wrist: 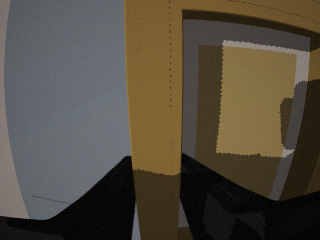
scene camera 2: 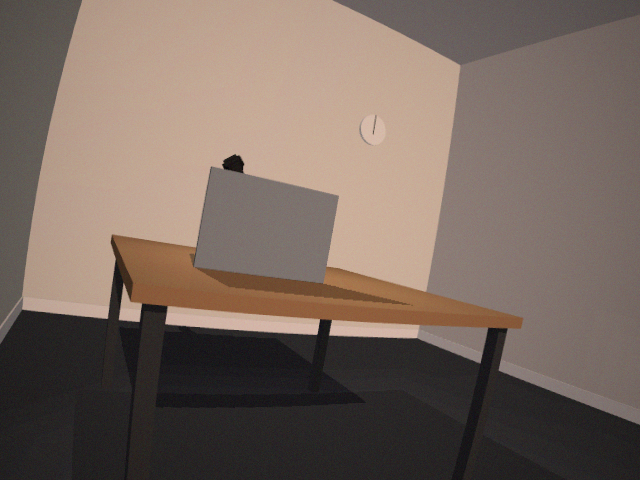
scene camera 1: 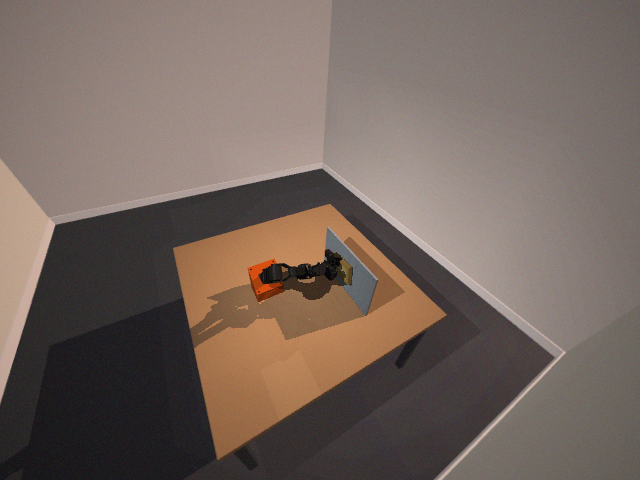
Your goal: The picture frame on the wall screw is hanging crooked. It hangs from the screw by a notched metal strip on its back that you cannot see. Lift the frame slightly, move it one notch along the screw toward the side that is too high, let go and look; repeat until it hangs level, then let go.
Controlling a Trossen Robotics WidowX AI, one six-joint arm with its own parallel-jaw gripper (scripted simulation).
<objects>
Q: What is my gripper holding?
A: A picture frame.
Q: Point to a picture frame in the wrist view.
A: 227,90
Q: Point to a blue-grey wall panel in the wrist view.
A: At 71,110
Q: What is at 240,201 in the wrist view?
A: My gripper.
</objects>
